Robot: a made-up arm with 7 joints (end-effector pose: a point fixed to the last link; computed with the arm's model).
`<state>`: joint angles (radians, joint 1 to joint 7).
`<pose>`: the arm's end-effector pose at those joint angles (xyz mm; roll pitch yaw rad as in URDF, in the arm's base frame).
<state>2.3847 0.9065 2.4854 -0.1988 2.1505 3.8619 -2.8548</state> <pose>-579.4 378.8 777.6 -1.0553 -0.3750 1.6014</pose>
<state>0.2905 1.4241 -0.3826 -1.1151 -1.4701 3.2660 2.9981</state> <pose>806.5 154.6 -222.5 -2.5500 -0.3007 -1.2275</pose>
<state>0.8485 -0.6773 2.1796 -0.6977 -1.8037 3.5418 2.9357</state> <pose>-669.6 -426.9 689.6 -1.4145 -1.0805 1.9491</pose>
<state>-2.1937 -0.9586 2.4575 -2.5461 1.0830 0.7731 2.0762</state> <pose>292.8 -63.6 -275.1 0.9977 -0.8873 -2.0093</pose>
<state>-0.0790 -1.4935 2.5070 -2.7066 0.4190 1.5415 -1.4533</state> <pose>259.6 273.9 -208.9 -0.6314 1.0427 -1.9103</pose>
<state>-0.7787 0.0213 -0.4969 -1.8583 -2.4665 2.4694 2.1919</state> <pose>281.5 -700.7 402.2 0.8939 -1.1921 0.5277</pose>
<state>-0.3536 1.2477 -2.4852 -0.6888 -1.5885 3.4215 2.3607</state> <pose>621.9 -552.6 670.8 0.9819 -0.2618 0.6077</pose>
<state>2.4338 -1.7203 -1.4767 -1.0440 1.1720 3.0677 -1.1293</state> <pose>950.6 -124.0 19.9 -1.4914 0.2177 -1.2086</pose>
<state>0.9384 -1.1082 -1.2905 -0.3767 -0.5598 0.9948 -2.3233</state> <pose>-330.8 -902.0 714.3 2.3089 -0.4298 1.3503</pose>
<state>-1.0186 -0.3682 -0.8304 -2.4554 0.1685 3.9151 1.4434</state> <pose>-201.8 -497.2 428.9 -1.4677 0.2767 2.7762</pose>
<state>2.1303 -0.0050 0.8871 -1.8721 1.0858 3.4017 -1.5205</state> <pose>-658.4 192.6 575.5 1.9172 -1.0519 -2.2324</pose>
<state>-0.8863 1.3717 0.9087 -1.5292 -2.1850 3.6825 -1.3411</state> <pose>728.8 -42.1 1.3 1.8532 0.4591 2.6078</pose>
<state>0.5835 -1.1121 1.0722 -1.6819 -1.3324 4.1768 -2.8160</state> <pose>-548.0 288.7 607.2 -1.9845 -0.4230 1.1394</pose>
